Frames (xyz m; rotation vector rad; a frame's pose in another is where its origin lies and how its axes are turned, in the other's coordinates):
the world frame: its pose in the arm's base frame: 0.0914 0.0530 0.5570 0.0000 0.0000 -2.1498
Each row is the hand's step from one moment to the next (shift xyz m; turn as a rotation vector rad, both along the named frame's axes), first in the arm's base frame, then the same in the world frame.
Working: the arm's base frame: its pose in the world frame: 0.0944 -0.0475 -0.5570 0.0000 0.0000 2.1498

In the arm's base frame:
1: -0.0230 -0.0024 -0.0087 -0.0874 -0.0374 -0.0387
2: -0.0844 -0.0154 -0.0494 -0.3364 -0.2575 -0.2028
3: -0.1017 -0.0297 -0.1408 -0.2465 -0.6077 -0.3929
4: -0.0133 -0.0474 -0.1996 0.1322 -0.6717 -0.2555
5: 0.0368 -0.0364 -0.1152 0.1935 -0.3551 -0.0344
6: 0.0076 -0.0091 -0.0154 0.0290 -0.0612 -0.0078
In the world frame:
1: 0.0146 -0.0179 -0.0087 0.0791 -0.0527 -0.0387
2: 0.0591 -0.0622 -0.0494 0.3996 -0.1407 -0.2028
3: 0.0805 -0.0689 -0.1408 0.6435 0.1262 -0.3929
4: 0.0470 0.0148 -0.1996 0.4899 0.4782 -0.2555
5: 0.0103 0.0507 -0.1152 0.1913 0.3563 -0.0344
6: 0.0035 0.0113 -0.0154 0.0354 0.0578 -0.0078

